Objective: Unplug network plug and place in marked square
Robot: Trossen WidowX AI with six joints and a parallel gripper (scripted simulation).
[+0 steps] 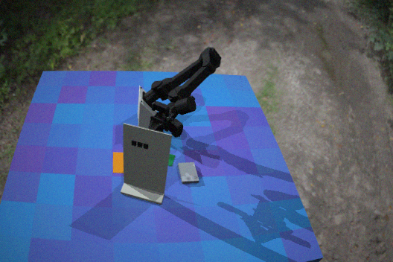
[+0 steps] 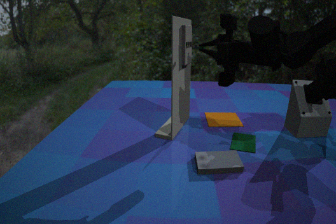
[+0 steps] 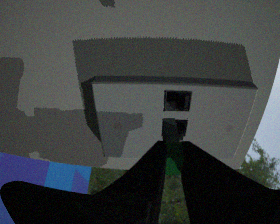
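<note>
The orange marked square is 100 mm behind my gripper tip, 80 mm to the right of it and 250 mm below it. Round my gripper tip: green square patch (140 mm behind, 80 mm to the left, 250 mm below); upright grey panel (50 mm ahead, 20 mm to the right, 100 mm below); network plug (right at my gripper tip).
</note>
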